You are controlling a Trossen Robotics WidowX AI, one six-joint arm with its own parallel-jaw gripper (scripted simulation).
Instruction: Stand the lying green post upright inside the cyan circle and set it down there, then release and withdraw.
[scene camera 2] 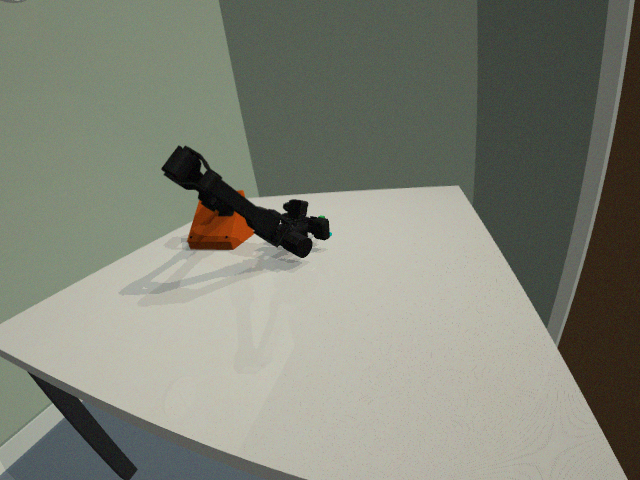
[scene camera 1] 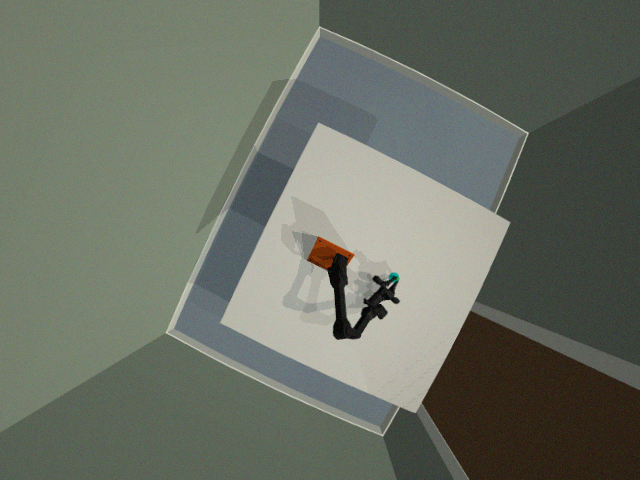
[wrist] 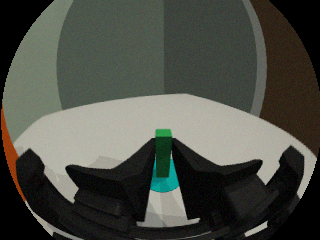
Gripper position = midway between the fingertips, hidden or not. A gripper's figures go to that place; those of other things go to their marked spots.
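Here is my gripper (wrist: 163,141), 10 cm from the lens. There is a green post (wrist: 163,136) as well, and I find it 9 cm from the lens.
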